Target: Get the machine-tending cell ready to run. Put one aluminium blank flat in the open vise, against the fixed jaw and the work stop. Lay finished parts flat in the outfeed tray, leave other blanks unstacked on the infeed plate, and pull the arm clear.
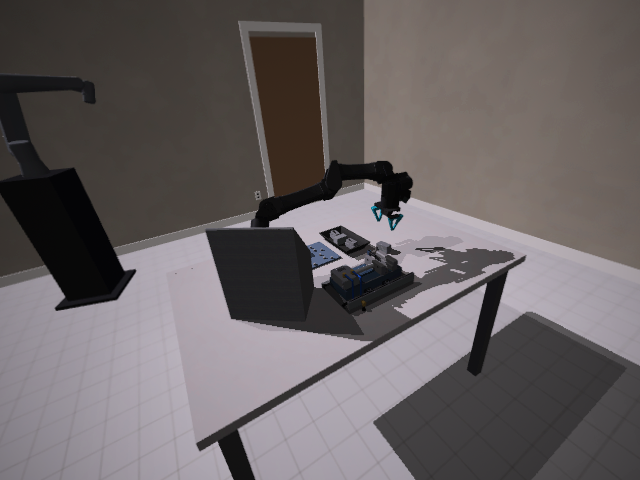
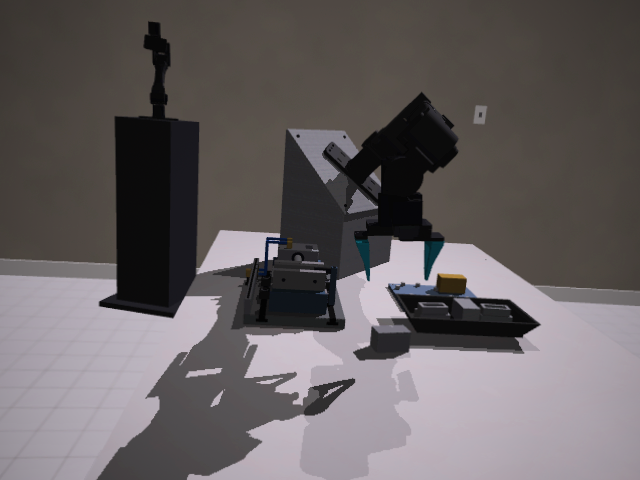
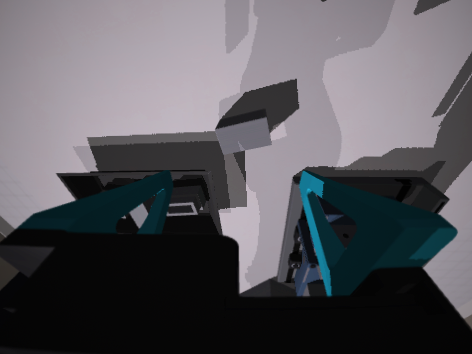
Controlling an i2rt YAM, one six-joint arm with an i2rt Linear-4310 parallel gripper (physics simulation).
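Note:
My gripper is open and empty, above the table between the vise and the tray. A loose grey block rests on the table near the tray's corner. The vise stands on a dark base; whether anything lies between its jaws is hidden. The black outfeed tray holds two parts with pockets and a plain grey block between them. A blue plate with small pins lies behind the tray, with a yellow block on it.
A tall grey slanted housing stands at the vise's far end from the loose block. Blue pipes rise beside the vise. A black pedestal carrying another arm stands off the table.

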